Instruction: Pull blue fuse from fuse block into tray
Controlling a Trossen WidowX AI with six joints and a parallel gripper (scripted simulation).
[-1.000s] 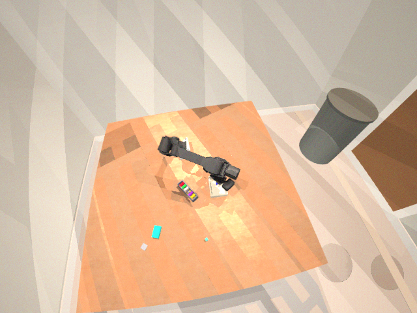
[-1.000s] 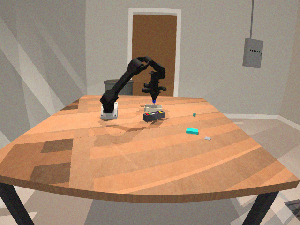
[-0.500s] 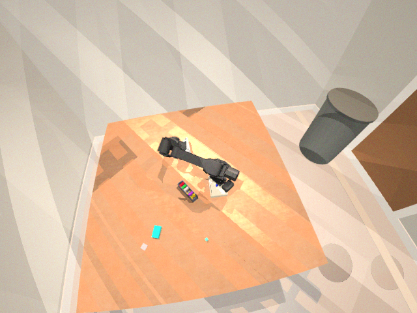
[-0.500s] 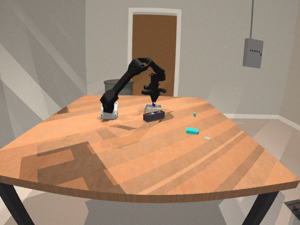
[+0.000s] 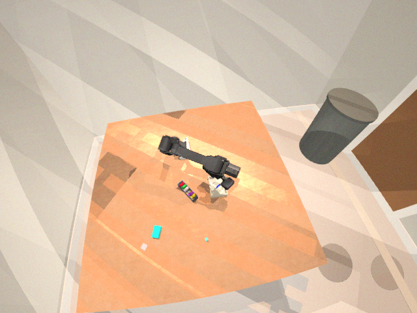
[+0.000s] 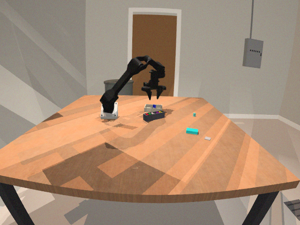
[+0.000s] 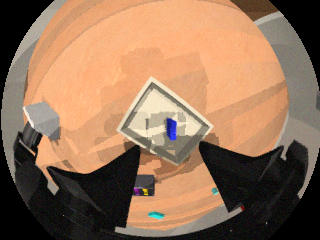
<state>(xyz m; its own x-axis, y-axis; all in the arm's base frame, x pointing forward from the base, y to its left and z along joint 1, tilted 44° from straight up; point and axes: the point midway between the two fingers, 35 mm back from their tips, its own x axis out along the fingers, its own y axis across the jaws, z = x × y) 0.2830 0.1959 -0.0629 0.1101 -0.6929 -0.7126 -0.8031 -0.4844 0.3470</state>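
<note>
My gripper tip is now 6 cm above the blue fuse and 1 cm short of it. Also, from my gripper tip: pale tray (8 cm below); then small teal cube (29 cm ahead, 11 cm to the right, 7 cm below); then grey tile (44 cm to the right, 29 cm ahead, 8 cm below).
</note>
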